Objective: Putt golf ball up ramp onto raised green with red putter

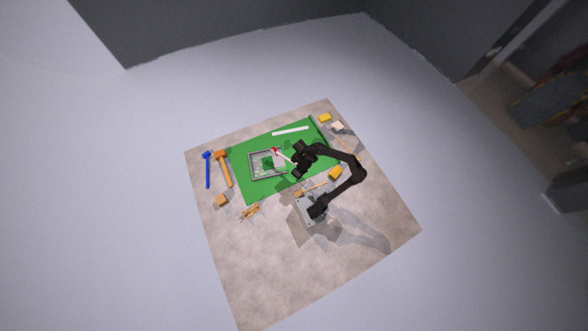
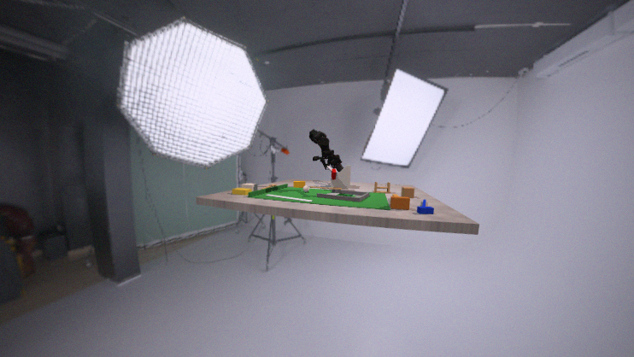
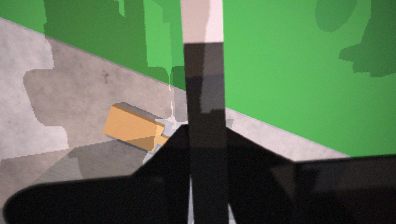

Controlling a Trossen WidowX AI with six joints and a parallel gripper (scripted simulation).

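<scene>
My gripper tip is 100 mm short of the red putter, 60 mm to the right of it and 10 mm below it. Also, from my gripper tip: green mat (220 mm ahead, 50 mm to the left, 150 mm below); then golf ball (160 mm ahead, 90 mm to the right, 120 mm below); then wooden frame (80 mm behind, 380 mm to the left, 110 mm below).
</scene>
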